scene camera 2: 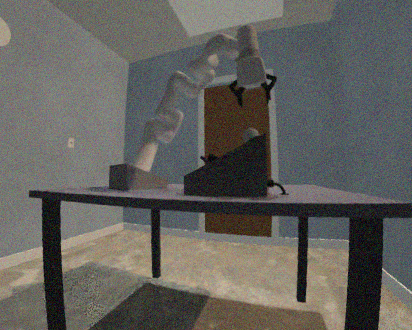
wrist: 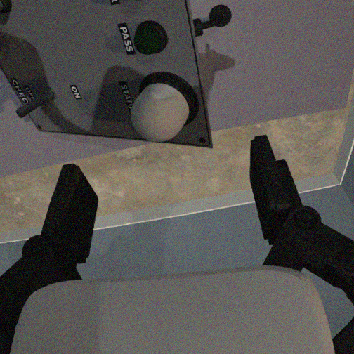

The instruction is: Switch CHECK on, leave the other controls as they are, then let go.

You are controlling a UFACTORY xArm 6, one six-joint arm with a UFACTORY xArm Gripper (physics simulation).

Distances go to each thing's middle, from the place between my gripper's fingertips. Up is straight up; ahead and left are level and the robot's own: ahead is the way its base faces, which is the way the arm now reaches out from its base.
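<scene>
There is the dark wedge-shaped console [scene camera 2: 243,171], which sits 5 cm behind my hand, 15 cm to the left of it and 21 cm below it.
</scene>
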